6 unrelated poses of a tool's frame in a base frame.
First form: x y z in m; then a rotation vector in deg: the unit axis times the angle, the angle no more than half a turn.
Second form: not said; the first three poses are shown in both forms.
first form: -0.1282 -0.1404 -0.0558 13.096 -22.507 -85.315
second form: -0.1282 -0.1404 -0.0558 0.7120 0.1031 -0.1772 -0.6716
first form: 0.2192 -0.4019 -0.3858 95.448 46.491 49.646
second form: 0.2192 -0.4019 -0.3858 0.5210 0.6951 0.3386 0.3616
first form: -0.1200 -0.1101 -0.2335 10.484 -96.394 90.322
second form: -0.1200 -0.1101 -0.2335 0.4026 0.0724 -0.6659 0.6239
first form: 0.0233 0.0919 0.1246 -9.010 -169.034 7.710
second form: 0.0233 0.0919 0.1246 0.0919 -0.0529 -0.9933 0.0453
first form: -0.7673 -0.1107 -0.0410 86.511 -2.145 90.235
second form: -0.7673 -0.1107 -0.0410 0.4616 0.6138 -0.0152 0.6403
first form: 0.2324 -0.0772 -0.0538 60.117 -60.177 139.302
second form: 0.2324 -0.0772 -0.0538 0.1459 0.3644 -0.3647 0.8443
